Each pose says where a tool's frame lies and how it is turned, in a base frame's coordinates. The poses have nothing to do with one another.
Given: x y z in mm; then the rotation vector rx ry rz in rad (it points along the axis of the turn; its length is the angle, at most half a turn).
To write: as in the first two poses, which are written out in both.
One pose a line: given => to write
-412, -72, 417, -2.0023, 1.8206, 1.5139 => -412, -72, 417, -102.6, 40.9, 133.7
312, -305, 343, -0.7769, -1.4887, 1.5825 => 312, -305, 343, 119.0, -5.3, -83.4
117, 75, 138, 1.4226, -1.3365, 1.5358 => 117, 75, 138, -139.5, -74.5, -113.4
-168, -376, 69, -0.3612, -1.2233, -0.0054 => -168, -376, 69, 28.5, -66.7, -42.6
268, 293, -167, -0.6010, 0.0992, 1.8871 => 268, 293, -167, 107.7, 26.7, -13.7
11, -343, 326, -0.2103, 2.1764, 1.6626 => 11, -343, 326, 172.7, 23.2, 103.8
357, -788, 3, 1.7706, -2.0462, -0.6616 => 357, -788, 3, -98.9, 2.1, 146.0
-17, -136, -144, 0.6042, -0.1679, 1.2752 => -17, -136, -144, 70.3, -26.2, 21.6
